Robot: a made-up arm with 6 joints.
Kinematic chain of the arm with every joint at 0, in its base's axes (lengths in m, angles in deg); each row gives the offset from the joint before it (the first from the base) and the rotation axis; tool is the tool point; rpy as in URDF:
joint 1: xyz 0 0 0.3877 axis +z
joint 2: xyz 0 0 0 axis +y
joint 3: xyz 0.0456 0 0.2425 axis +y
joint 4: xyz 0.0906 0 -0.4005 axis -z
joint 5: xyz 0 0 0 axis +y
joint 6: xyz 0.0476 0 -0.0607 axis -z
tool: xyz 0 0 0 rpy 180 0 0
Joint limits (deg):
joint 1: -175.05..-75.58
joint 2: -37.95..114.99
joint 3: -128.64..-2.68
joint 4: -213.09..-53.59
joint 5: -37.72..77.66
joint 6: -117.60..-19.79
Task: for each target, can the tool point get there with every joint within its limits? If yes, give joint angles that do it. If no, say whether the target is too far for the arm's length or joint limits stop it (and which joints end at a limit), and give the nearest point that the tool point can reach.
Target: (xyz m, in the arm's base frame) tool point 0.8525 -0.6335 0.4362
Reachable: no: too far | nearest point 0.2360 -0.6197 0.4264 | short by 0.617 m
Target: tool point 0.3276 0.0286 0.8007
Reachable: no: joint limits stop it (at a limit: joint 2, joint 3, joint 4, joint 5) | nearest point 0.1584 0.0138 1.0462 | short by 0.299 m
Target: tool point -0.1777 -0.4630 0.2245
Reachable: yes | joints -110.47 29.79 -62.92 -75.90 41.58 -58.07
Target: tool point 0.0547 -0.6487 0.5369
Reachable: yes | joints -89.42 36.94 -114.75 -100.33 -1.24 -104.54
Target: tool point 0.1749 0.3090 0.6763
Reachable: no: joint limits stop it (at a limit: joint 2, joint 3) | nearest point 0.1152 0.2035 0.3834 | short by 0.317 m
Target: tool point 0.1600 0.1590 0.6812
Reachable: no: joint limits stop it (at a limit: joint 2, joint 3) | nearest point 0.1481 0.1472 0.3892 | short by 0.293 m
